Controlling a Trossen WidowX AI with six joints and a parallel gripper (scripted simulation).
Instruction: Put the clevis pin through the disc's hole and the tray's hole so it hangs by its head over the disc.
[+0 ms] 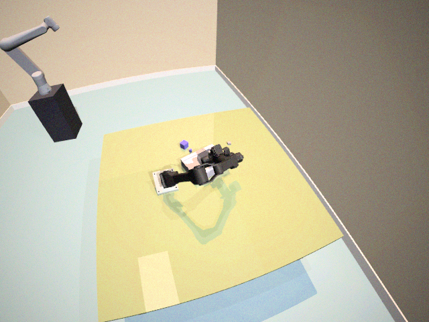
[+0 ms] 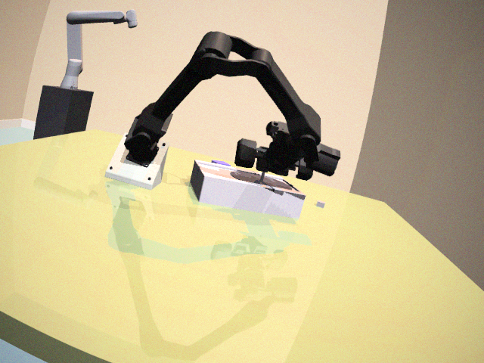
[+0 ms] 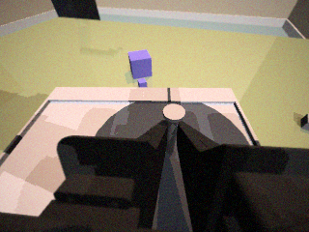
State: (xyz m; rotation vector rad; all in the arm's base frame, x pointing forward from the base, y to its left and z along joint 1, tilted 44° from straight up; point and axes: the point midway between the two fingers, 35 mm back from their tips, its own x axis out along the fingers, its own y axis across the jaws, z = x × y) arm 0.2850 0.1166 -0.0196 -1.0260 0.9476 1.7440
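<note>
My gripper tip is 1 cm above the steel clevis pin. Also, from my gripper tip: purple cube (14 cm behind, 18 cm to the left, 7 cm below); aluminium disc (1 cm to the right, 3 cm below); rimmed steel tray (3 cm behind, 2 cm to the right, 4 cm below).
</note>
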